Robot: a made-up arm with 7 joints. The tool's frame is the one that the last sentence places.
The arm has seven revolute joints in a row. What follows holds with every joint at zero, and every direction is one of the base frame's.
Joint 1 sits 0.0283 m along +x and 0.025 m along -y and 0.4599 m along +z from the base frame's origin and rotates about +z.
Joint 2 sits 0.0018 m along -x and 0.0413 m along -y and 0.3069 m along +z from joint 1 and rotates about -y.
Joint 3 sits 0.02 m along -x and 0.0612 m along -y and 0.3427 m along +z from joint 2 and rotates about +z.
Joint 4 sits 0.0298 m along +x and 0.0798 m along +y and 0.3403 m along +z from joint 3 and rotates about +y.
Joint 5 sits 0.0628 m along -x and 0.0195 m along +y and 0.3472 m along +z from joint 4 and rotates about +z.
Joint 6 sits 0.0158 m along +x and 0.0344 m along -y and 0.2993 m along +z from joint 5 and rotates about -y.
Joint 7 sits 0.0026 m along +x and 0.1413 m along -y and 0.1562 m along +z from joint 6 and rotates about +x.
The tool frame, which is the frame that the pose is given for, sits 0.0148 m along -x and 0.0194 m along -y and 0.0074 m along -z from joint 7; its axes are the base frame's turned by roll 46.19, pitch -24.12 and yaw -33.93 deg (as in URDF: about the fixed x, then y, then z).
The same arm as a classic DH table. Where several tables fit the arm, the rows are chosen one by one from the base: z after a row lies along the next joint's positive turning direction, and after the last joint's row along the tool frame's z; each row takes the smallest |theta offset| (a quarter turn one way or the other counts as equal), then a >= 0, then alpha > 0; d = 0 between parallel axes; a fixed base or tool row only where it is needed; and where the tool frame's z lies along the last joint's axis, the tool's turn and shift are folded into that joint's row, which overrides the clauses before.
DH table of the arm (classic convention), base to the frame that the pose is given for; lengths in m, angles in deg. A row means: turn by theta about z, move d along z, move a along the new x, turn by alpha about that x. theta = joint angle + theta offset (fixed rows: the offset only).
base (fixed): a 0.0378; alpha 0; d 0; theta offset -41.46
joint 1: a -0.0018; alpha 90; d 0.7668; theta offset 41.46
joint 2: a -0.02; alpha -90; d 0.1025; theta offset 0
joint 3: a 0.0298; alpha -90; d 0.683; theta offset 0
joint 4: a -0.0628; alpha 90; d 0.0993; theta offset 0
joint 5: a 0.0158; alpha 90; d 0.6465; theta offset 0
joint 6: a 0.1562; alpha 90; d 0.1757; theta offset 90
joint 7: a -0.0201; alpha -129.61; d -0.008; theta offset -55.09
tool (fixed): a 0; alpha 0; d 0.0065; theta offset -100.6

